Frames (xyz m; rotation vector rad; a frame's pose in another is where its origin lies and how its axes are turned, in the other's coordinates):
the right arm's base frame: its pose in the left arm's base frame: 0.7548 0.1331 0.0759 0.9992 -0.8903 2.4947
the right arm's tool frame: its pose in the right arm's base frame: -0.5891 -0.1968 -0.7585 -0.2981 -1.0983 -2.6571
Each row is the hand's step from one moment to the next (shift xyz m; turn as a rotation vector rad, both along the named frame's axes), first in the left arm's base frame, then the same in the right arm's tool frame.
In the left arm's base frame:
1: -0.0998 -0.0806 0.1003 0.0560 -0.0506 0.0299
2: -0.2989 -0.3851 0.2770 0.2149 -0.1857 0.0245
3: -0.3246 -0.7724 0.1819 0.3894 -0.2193 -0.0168
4: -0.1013 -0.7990 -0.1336 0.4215 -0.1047 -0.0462
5: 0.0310 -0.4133 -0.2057 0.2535 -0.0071 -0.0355
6: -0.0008 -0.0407 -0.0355 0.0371 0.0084 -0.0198
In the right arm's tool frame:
1: -0.1236 0.0348 0.1001 0.0425 0.0465 0.0512
2: -0.3431 0.0683 0.4382 0.2020 0.0996 0.1747
3: -0.2784 -0.0685 0.8080 0.3794 0.1388 0.1919
4: 0.0629 -0.2490 0.7750 0.4075 0.1395 0.0726
5: 0.1671 -0.2117 0.3759 0.2419 0.0830 -0.0127
6: 0.0198 -0.0361 0.0350 0.0408 0.0002 -0.0133

